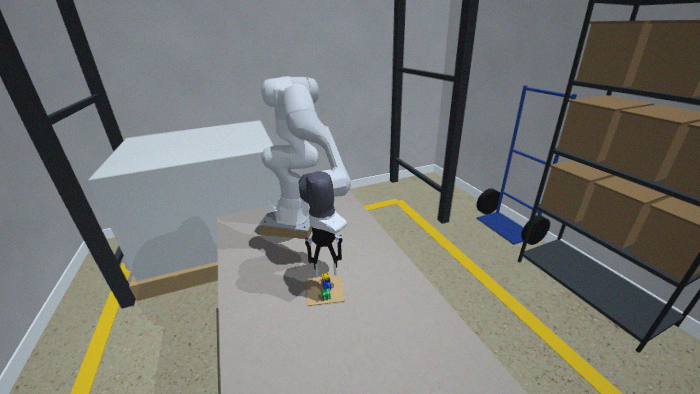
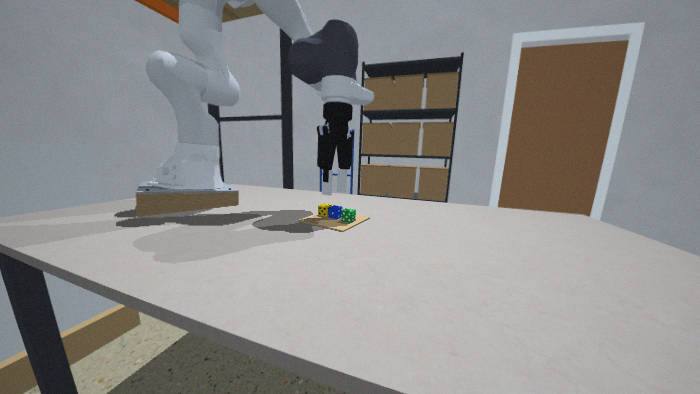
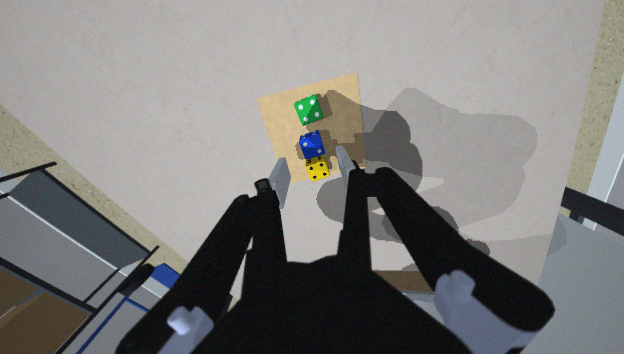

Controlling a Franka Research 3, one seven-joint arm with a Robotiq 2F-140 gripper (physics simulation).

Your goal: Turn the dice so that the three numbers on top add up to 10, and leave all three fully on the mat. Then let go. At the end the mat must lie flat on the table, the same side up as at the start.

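The tan mat lies flat on the table. Three dice form a row on it. The green die shows four pips on top. The blue die appears to show two. The yellow die shows four, sits close beside the blue one and is at the mat's robot-side edge; whether it overhangs is unclear. My gripper is part-open and empty, above the yellow end of the row.
The arm's base stands on a wooden block behind the mat. The table extends in front of it. A shelf rack, a blue hand truck and dark posts stand beyond the table.
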